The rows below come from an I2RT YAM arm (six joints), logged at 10 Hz.
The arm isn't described. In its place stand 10 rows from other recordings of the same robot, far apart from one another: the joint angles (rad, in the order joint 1, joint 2, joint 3, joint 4, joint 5, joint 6), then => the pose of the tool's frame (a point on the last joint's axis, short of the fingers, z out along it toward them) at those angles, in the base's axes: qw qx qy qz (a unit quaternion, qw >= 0); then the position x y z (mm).
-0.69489 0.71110 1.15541 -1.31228 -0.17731 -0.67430 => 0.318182, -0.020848, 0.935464, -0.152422, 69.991, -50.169, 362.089
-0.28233 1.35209 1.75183 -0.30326 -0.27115 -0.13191 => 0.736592, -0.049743, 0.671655, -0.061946, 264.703, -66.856, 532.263
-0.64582 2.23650 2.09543 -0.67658 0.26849 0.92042 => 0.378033, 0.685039, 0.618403, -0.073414, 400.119, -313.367, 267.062
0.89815 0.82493 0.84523 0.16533 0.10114 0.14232 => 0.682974, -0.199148, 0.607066, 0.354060, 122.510, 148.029, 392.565
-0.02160 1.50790 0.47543 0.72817 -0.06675 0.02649 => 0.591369, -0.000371, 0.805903, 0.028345, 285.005, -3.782, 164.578
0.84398 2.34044 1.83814 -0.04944 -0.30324 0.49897 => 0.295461, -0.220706, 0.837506, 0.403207, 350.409, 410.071, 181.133
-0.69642 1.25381 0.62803 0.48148 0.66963 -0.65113 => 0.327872, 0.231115, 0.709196, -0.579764, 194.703, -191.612, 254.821
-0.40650 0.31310 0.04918 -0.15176 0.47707 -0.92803 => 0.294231, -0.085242, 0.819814, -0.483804, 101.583, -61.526, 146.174
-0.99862 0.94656 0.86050 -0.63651 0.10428 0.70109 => 0.399374, 0.697859, 0.584683, -0.107885, 103.560, -167.641, 294.081
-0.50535 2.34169 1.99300 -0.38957 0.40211 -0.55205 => 0.249978, 0.059804, 0.897822, -0.357561, 460.218, -270.547, 203.697
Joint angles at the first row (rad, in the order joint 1, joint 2, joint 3, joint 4, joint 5, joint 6):
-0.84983 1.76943 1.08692 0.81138 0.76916 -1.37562
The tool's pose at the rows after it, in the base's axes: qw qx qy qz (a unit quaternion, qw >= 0); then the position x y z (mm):
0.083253, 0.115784, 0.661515, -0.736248, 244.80, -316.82, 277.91
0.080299, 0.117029, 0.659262, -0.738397, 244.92, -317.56, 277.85
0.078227, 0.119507, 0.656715, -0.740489, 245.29, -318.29, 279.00
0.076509, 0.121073, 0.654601, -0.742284, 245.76, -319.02, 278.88
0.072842, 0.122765, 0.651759, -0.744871, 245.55, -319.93, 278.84
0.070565, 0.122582, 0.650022, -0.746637, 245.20, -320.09, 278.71
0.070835, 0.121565, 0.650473, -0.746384, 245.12, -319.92, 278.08
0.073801, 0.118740, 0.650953, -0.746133, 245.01, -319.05, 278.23
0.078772, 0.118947, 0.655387, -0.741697, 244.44, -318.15, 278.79
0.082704, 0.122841, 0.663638, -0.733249, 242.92, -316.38, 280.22
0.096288, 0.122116, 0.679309, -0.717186, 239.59, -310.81, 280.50
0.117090, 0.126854, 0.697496, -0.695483, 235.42, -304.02, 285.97
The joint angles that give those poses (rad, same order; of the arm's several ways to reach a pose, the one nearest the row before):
-0.85061 1.77336 1.09143 0.81967 0.77610 -1.38172
-0.85126 1.77799 1.09335 0.83077 0.78154 -1.39009
-0.85135 1.78134 1.09881 0.83756 0.78817 -1.39591
-0.85137 1.78662 1.10166 0.84767 0.79296 -1.40162
-0.85287 1.79159 1.10326 0.86167 0.79907 -1.41198
-0.85367 1.79326 1.10178 0.87192 0.80112 -1.42044
-0.85365 1.79324 1.09952 0.87282 0.79922 -1.42047
-0.85290 1.78950 1.09586 0.87153 0.79178 -1.41903
-0.85290 1.78032 1.09447 0.84579 0.78520 -1.39901
-0.85289 1.76250 1.09334 0.79524 0.78463 -1.36477
-0.85136 1.72569 1.07632 0.71478 0.76277 -1.30470
-0.84983 1.67507 1.07262 0.59547 0.73407 -1.21942

